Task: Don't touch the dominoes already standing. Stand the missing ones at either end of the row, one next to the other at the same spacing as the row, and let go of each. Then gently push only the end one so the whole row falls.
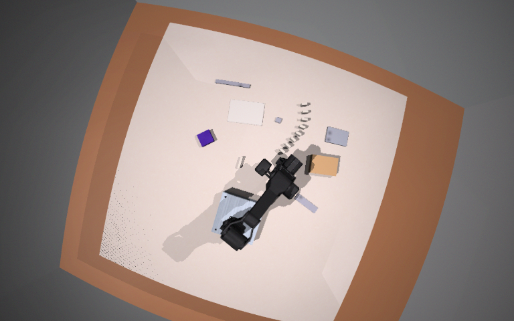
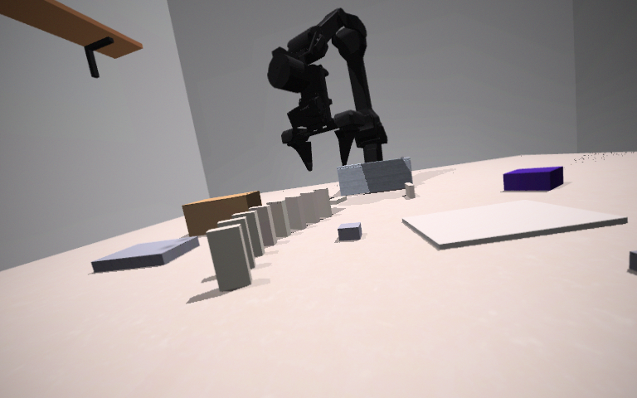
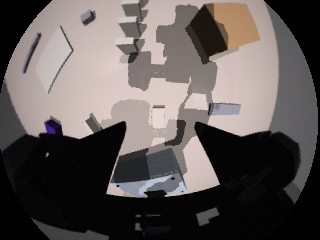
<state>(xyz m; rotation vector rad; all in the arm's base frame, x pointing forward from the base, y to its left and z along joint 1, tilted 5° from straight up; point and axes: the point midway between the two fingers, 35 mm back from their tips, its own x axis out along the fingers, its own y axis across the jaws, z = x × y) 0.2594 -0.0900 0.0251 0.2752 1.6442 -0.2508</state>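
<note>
The small grey cube lies 240 mm ahead of my gripper tip, 80 mm to the left of it and 80 mm below it. From my gripper tip the other things lie so: flat white plate (230 mm ahead, 230 mm to the left, 80 mm below); then flat grey slab (280 mm ahead, 200 mm to the right, 80 mm below); then orange-brown box (130 mm ahead, 180 mm to the right, 50 mm below).
</note>
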